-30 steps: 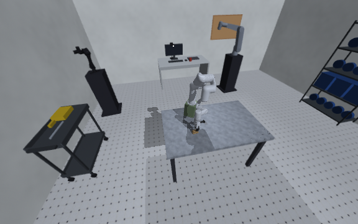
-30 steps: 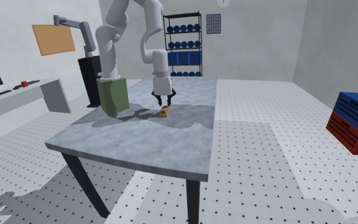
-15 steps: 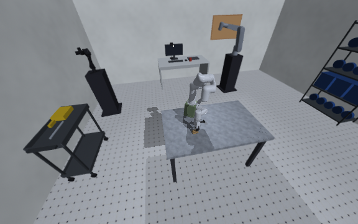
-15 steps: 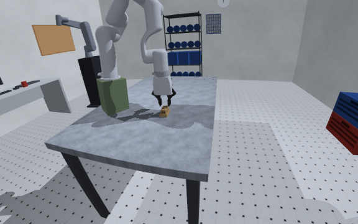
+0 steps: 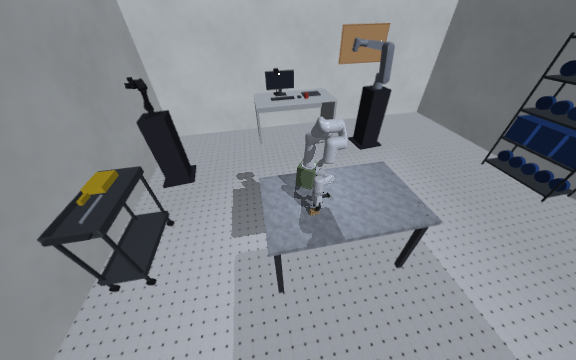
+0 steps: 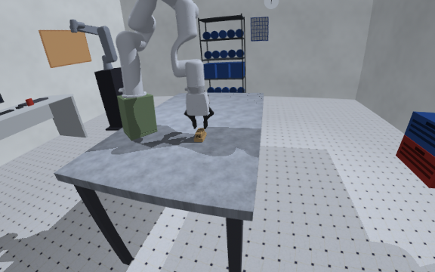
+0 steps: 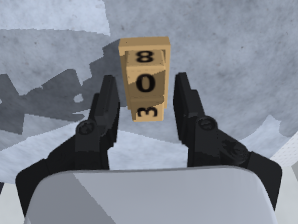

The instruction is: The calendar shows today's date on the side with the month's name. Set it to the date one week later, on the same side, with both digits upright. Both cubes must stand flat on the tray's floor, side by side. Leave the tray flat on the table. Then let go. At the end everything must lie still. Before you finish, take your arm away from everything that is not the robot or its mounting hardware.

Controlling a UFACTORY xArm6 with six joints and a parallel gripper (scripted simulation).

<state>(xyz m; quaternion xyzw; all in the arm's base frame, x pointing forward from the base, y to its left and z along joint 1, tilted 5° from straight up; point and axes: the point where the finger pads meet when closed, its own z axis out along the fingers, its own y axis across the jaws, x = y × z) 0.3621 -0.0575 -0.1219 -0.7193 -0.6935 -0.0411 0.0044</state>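
Now: the tray 60 mm below my hand and 20 mm to the right of it.
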